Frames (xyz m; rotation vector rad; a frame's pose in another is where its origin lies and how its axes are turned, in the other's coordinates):
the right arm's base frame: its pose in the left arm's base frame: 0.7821 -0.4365 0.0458 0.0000 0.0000 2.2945
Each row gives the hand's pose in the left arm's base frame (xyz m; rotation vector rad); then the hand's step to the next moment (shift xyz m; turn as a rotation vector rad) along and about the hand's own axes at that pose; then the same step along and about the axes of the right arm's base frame.
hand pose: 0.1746 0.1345 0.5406 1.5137 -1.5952 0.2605
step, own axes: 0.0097 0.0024 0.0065 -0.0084 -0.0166 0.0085
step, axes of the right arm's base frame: -0.0056 0.0097 0.0041 -0.0092 -0.0047 -0.0177
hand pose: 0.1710 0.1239 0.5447 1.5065 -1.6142 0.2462
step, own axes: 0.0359 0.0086 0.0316 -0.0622 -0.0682 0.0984
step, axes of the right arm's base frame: -0.0218 0.0423 0.0101 -0.0334 0.0205 -0.1291
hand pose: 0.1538 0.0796 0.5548 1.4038 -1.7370 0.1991
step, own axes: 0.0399 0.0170 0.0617 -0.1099 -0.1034 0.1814
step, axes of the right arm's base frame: -0.0144 0.0740 -0.0034 -0.0456 0.0491 -0.2262
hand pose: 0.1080 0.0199 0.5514 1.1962 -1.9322 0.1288
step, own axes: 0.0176 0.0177 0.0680 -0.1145 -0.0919 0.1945
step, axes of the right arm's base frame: 0.0119 0.0666 -0.0258 -0.0327 0.0590 -0.2342
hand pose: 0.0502 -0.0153 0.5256 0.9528 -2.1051 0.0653
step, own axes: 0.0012 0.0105 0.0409 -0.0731 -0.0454 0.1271
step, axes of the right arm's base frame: 0.0169 0.0304 -0.0240 -0.0076 0.0399 -0.1480
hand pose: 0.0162 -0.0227 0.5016 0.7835 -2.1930 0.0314
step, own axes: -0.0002 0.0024 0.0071 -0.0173 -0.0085 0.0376
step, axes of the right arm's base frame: 0.0041 0.0044 -0.0045 0.0022 0.0143 -0.0397
